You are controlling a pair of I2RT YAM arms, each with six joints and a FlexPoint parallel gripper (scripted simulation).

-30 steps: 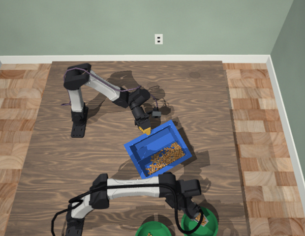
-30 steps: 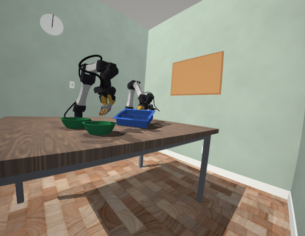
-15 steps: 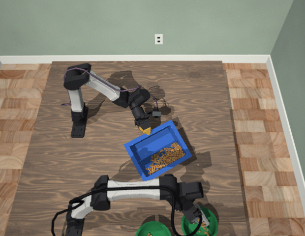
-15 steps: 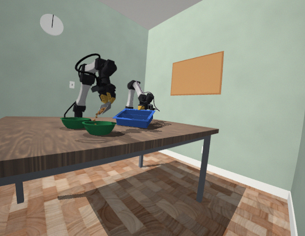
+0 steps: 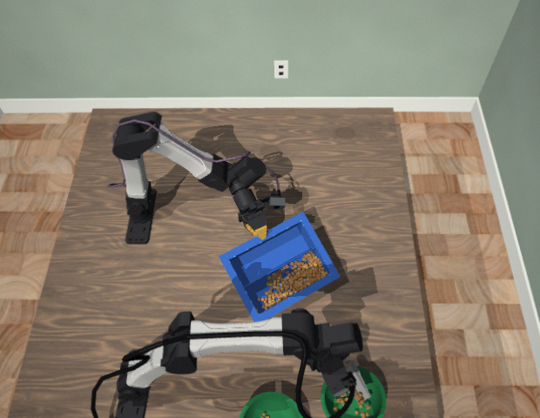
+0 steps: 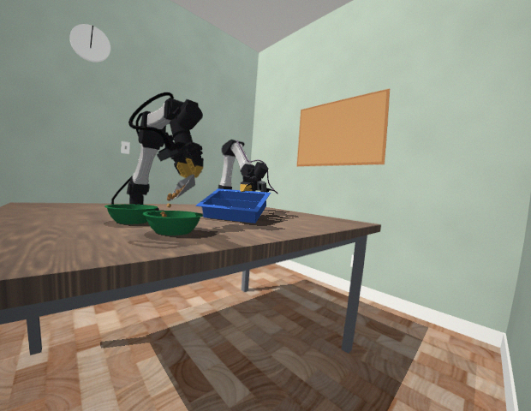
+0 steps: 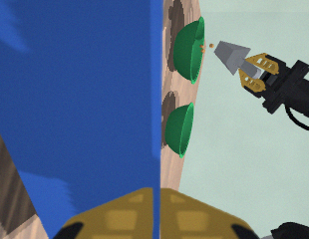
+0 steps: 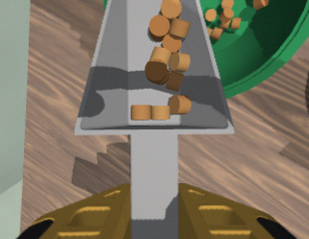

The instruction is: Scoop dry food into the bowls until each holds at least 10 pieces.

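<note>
Now: the blue box 4 cm ahead of my left hand, 8 cm to the right of it and 5 cm below it. Also, from my left hand: grey scoop: 16 cm ahead, 39 cm to the right, 2 cm above.
</note>
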